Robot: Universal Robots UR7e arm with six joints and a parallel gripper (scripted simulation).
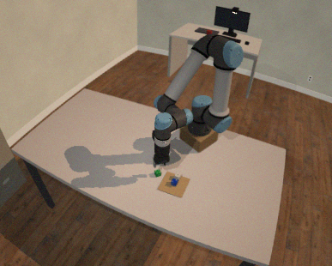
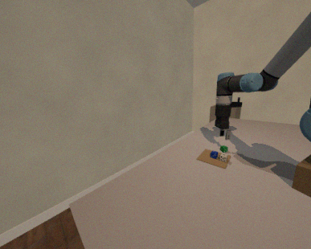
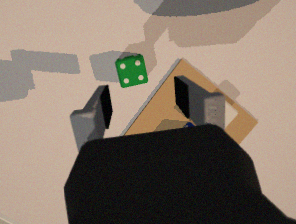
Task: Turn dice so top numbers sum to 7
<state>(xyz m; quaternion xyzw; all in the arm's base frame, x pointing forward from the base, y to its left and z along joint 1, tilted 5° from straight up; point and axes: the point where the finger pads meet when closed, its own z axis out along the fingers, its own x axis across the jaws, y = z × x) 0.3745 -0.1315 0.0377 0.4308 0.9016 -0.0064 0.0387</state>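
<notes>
The green die is 90 mm below my hand and 10 mm to the right of it. From my hand the other things lie so: white die (100 mm to the left, 90 mm below, 20 mm behind); then blue die (100 mm to the left, 90 mm below, 30 mm ahead); then tan mat (110 mm below, 100 mm to the left, 30 mm ahead).
</notes>
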